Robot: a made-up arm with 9 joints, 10 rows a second.
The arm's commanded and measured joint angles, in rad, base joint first. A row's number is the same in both.
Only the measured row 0 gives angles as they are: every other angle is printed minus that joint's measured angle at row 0.
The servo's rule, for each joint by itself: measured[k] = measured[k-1] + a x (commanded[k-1-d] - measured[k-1]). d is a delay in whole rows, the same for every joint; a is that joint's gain. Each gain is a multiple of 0.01, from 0.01 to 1. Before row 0 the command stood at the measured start. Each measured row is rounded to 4 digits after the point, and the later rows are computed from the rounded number. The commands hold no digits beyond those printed.
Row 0, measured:
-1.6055, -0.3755, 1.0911, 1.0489, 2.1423, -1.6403, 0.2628, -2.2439, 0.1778
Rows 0 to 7, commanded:
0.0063, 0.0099, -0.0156, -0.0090, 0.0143, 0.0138, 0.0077, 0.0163, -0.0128
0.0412, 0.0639, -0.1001, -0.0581, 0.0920, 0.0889, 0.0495, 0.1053, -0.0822
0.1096, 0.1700, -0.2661, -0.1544, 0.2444, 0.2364, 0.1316, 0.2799, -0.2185
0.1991, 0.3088, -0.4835, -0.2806, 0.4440, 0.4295, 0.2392, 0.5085, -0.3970
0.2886, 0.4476, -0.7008, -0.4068, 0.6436, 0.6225, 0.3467, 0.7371, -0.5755
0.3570, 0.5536, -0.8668, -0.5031, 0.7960, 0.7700, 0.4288, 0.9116, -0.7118
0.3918, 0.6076, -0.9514, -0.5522, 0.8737, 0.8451, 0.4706, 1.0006, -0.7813
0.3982, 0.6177, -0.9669, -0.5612, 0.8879, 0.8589, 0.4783, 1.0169, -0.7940
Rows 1 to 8, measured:
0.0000, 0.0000, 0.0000, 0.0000, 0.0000, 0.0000, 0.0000, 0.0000, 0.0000
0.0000, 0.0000, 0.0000, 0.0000, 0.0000, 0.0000, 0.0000, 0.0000, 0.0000
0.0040, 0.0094, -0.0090, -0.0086, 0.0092, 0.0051, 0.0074, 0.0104, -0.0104
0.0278, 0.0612, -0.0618, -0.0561, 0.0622, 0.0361, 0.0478, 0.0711, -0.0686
0.0802, 0.1646, -0.1803, -0.1505, 0.1788, 0.1102, 0.1282, 0.2047, -0.1900
0.1563, 0.3016, -0.3562, -0.2754, 0.3485, 0.2283, 0.2348, 0.3991, -0.3577
0.2410, 0.4403, -0.5561, -0.4015, 0.5374, 0.3742, 0.3422, 0.6154, -0.5341
0.3152, 0.5479, -0.7363, -0.4990, 0.7029, 0.5206, 0.4253, 0.8050, -0.6780
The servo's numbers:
d 2
a 0.64 0.95 0.58 0.96 0.64 0.37 0.96 0.64 0.81

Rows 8 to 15, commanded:
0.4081, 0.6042, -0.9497, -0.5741, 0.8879, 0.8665, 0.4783, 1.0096, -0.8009
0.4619, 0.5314, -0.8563, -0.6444, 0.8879, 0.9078, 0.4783, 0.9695, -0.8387
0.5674, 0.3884, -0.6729, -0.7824, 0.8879, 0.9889, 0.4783, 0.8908, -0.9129
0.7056, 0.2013, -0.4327, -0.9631, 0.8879, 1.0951, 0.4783, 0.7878, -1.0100
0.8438, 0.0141, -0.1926, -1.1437, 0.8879, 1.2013, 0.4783, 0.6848, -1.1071
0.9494, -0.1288, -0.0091, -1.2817, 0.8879, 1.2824, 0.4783, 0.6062, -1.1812
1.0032, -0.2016, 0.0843, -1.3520, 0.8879, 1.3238, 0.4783, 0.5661, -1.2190
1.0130, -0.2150, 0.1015, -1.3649, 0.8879, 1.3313, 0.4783, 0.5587, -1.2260
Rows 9 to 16, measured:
0.3642, 0.6046, -0.8611, -0.5501, 0.8122, 0.6407, 0.4688, 0.9302, -0.7617
0.3860, 0.6170, -0.9225, -0.5608, 0.8606, 0.7214, 0.4779, 0.9857, -0.7879
0.4001, 0.6048, -0.9383, -0.5736, 0.8781, 0.7751, 0.4783, 1.0010, -0.7984
0.4397, 0.5351, -0.8907, -0.6416, 0.8844, 0.8242, 0.4783, 0.9808, -0.8310
0.5214, 0.3957, -0.7644, -0.7768, 0.8866, 0.8851, 0.4783, 0.9232, -0.8973
0.6393, 0.2110, -0.5720, -0.9556, 0.8874, 0.9628, 0.4783, 0.8365, -0.9886
0.7702, 0.0239, -0.3519, -1.1362, 0.8877, 1.0510, 0.4783, 0.7394, -1.0846
0.8849, -0.1212, -0.1531, -1.2759, 0.8878, 1.1366, 0.4783, 0.6542, -1.1628

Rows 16 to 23, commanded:
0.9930, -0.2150, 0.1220, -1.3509, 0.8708, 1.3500, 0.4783, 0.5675, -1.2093
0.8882, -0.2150, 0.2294, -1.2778, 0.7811, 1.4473, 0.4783, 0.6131, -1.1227
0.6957, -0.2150, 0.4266, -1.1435, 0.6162, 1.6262, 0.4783, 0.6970, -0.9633
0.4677, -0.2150, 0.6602, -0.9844, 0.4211, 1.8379, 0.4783, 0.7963, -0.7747
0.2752, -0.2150, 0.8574, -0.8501, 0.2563, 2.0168, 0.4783, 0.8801, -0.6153
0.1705, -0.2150, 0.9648, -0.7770, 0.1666, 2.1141, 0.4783, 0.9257, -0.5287
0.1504, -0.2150, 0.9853, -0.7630, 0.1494, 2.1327, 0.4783, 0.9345, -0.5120
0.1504, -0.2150, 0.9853, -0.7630, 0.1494, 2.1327, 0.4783, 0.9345, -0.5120
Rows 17 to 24, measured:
0.9606, -0.1976, -0.0154, -1.3490, 0.8879, 1.2059, 0.4783, 0.5978, -1.2083
0.9941, -0.2141, 0.0524, -1.3643, 0.8879, 1.2523, 0.4783, 0.5728, -1.2226
0.9934, -0.2150, 0.0928, -1.3514, 0.8770, 1.2884, 0.4783, 0.5694, -1.2118
0.9261, -0.2150, 0.1720, -1.2807, 0.8156, 1.3472, 0.4783, 0.5974, -1.1396
0.7786, -0.2150, 0.3197, -1.1490, 0.6880, 1.4504, 0.4783, 0.6611, -0.9968
0.5796, -0.2150, 0.5172, -0.9910, 0.5172, 1.5938, 0.4783, 0.7476, -0.8169
0.3848, -0.2150, 0.7145, -0.8557, 0.3502, 1.7503, 0.4783, 0.8324, -0.6536
0.2476, -0.2150, 0.8597, -0.7801, 0.2327, 1.8849, 0.4783, 0.8921, -0.5524

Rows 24 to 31, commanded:
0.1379, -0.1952, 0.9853, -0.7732, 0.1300, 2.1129, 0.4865, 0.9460, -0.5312
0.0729, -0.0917, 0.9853, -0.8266, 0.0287, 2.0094, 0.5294, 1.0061, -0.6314
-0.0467, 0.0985, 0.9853, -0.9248, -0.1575, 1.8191, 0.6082, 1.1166, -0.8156
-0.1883, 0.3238, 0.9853, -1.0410, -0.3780, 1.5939, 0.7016, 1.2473, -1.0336
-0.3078, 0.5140, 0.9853, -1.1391, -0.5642, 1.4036, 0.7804, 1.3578, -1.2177
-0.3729, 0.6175, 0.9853, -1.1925, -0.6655, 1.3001, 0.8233, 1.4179, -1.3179
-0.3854, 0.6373, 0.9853, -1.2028, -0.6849, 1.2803, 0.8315, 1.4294, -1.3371
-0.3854, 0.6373, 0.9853, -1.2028, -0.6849, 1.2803, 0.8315, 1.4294, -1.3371
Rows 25 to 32, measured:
0.1854, -0.2150, 0.9325, -0.7637, 0.1794, 1.9766, 0.4783, 0.9192, -0.5197
0.1630, -0.2150, 0.9631, -0.7630, 0.1602, 2.0344, 0.4783, 0.9290, -0.5135
0.1469, -0.1962, 0.9760, -0.7728, 0.1409, 2.0634, 0.4862, 0.9399, -0.5278
0.0995, -0.0969, 0.9814, -0.8244, 0.0691, 2.0434, 0.5277, 0.9823, -0.6117
0.0059, 0.0887, 0.9837, -0.9208, -0.0759, 1.9604, 0.6050, 1.0683, -0.7769
-0.1184, 0.3120, 0.9846, -1.0362, -0.2692, 1.8248, 0.6977, 1.1829, -0.9848
-0.2396, 0.5039, 0.9850, -1.1350, -0.4580, 1.6690, 0.7771, 1.2948, -1.1734
-0.3249, 0.6118, 0.9852, -1.1902, -0.5908, 1.5325, 0.8215, 1.3736, -1.2904

